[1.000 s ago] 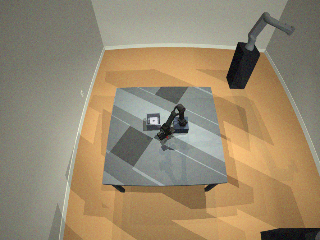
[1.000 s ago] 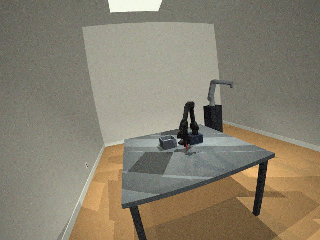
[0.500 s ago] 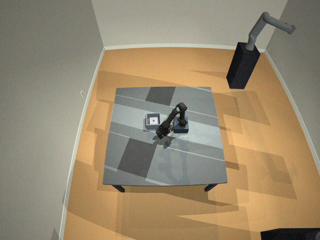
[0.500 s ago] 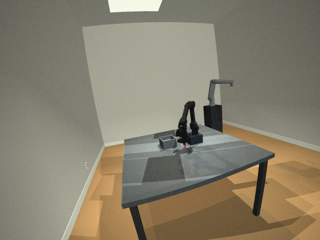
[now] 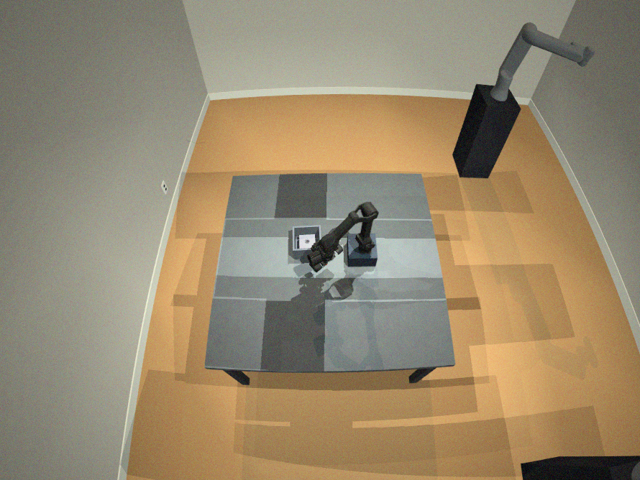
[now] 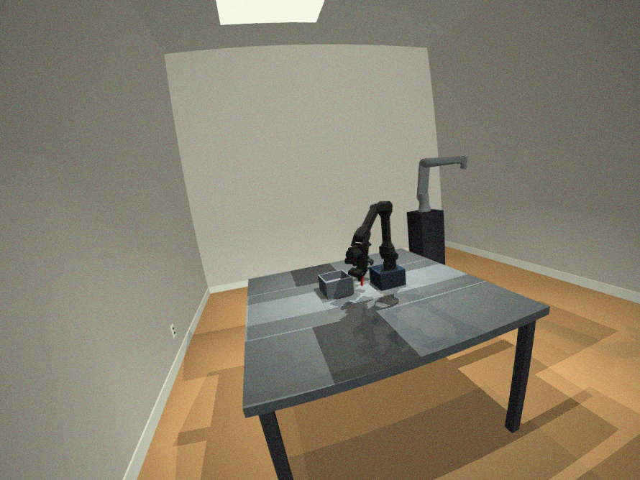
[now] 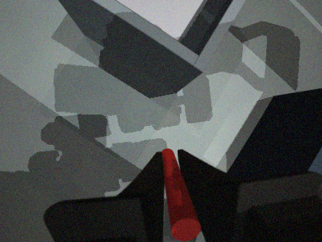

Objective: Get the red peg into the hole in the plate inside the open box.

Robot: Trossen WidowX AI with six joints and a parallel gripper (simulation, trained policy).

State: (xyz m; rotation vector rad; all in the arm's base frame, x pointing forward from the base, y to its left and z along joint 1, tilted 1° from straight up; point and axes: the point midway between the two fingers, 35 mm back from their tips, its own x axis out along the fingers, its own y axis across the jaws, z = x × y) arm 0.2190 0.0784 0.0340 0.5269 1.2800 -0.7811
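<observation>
The plate is 15 cm to the right of my gripper tip, 10 cm ahead of it and 5 cm below it. Round my gripper tip: grey box (15 cm to the right, 10 cm ahead, 7 cm below); then red peg (1 cm to the left, 1 cm behind, 1 cm above).
</observation>
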